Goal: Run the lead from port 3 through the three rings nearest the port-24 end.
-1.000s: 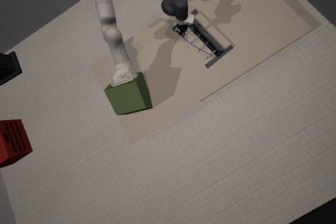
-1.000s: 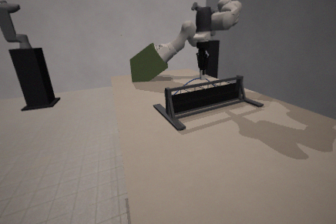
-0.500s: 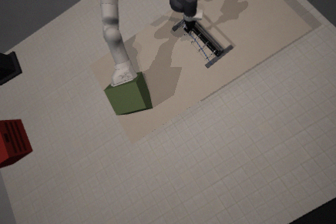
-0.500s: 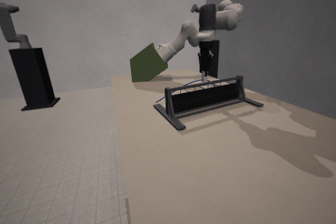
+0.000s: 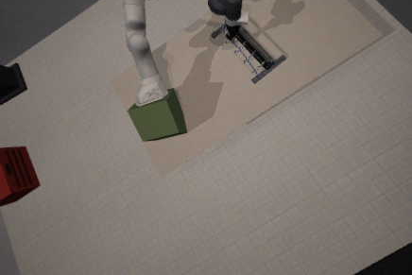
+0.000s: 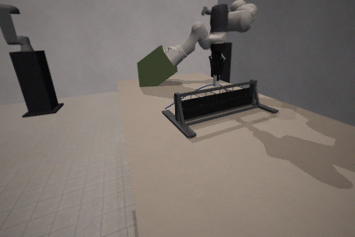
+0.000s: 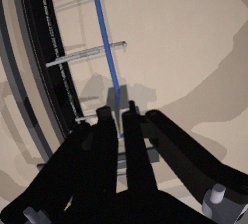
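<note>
Now: hand 11 cm short of the rack, 8 cm above it and 4 cm to the left of it.
</note>
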